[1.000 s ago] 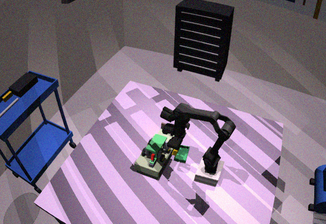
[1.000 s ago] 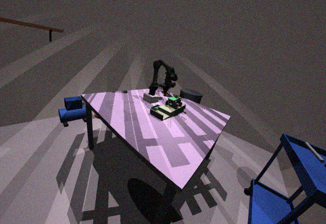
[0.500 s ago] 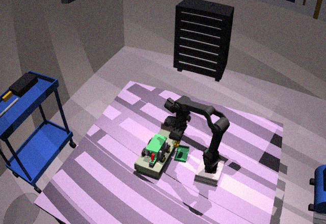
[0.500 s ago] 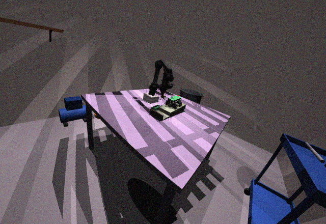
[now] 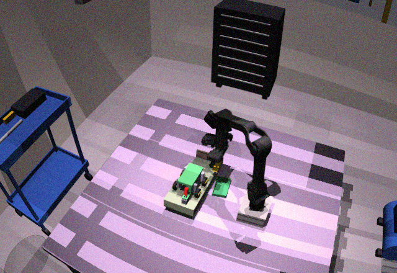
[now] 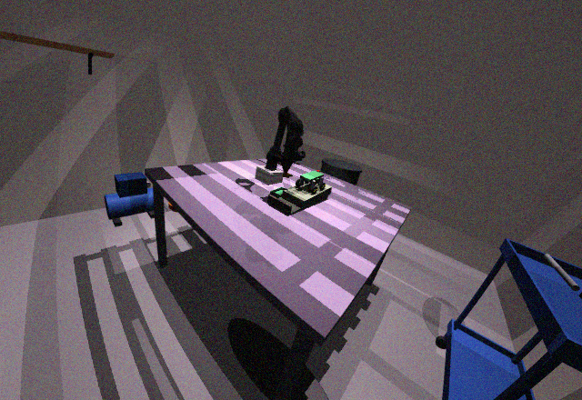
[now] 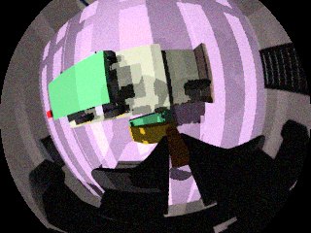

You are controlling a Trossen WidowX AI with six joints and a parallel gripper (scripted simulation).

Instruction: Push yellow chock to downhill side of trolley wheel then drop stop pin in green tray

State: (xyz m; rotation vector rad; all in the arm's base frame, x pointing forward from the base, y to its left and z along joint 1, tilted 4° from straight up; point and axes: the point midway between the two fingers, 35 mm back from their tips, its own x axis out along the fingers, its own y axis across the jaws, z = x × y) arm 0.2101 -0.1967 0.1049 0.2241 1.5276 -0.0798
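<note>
My gripper tip is 110 mm short of the red-headed stop pin, 220 mm to the right of it and 30 mm above it. The rest, counted from my gripper tip: yellow chock: 20 mm to the left, 10 mm below; green-topped trolley: 110 mm ahead, 120 mm to the left, 50 mm below; green tray: 30 mm behind, 50 mm to the left, 160 mm below.
</note>
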